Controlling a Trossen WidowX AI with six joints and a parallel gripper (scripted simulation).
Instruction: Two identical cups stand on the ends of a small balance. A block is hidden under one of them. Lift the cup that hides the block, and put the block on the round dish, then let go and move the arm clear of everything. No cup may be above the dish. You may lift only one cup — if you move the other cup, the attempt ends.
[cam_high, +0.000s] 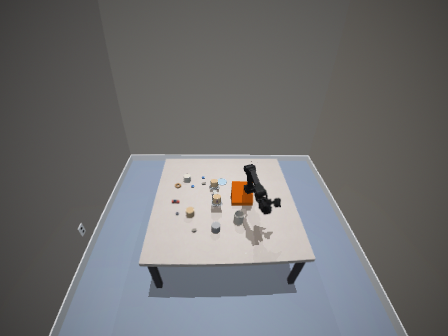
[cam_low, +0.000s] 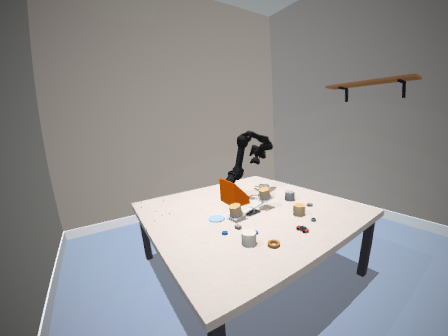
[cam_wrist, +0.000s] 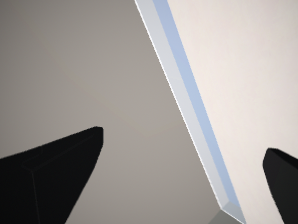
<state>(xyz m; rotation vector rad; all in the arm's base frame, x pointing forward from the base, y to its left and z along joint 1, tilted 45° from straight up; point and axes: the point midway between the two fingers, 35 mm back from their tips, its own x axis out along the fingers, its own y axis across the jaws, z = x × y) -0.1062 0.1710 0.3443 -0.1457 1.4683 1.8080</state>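
Now: the teal block 39 cm ahead of my gripper tip, 55 cm to the right of it and 21 cm below it. Also, from my gripper tip: small balance (40 cm ahead, 41 cm to the right, 22 cm below); grey cup (43 cm ahead, 6 cm to the right, 22 cm below); pale blue round dish (30 cm ahead, 63 cm to the right, 25 cm below).
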